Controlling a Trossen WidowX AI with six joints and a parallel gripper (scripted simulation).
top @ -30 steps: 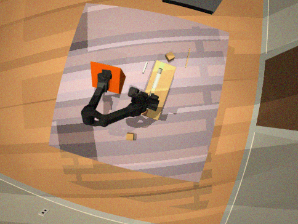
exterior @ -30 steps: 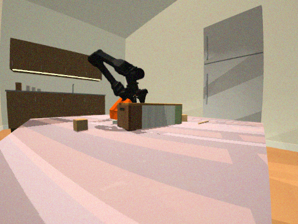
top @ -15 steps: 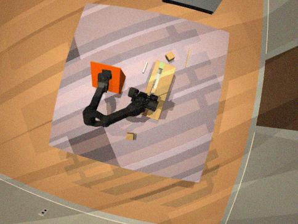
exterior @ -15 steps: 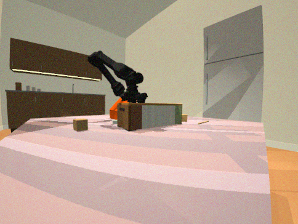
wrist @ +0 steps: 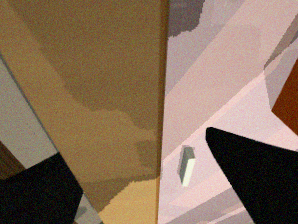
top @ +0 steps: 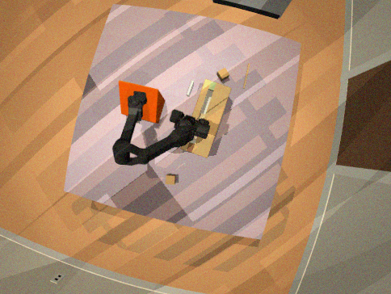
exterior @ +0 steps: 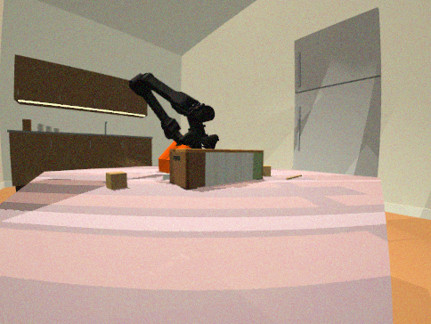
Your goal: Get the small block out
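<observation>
The tan block is 5 cm ahead of my gripper tip and 2 cm to the left of it. Also, from my gripper tip: box 4 cm ahead, 2 cm to the left, 2 cm below; thin wooden stick 34 cm to the left, 26 cm ahead, 8 cm below.
</observation>
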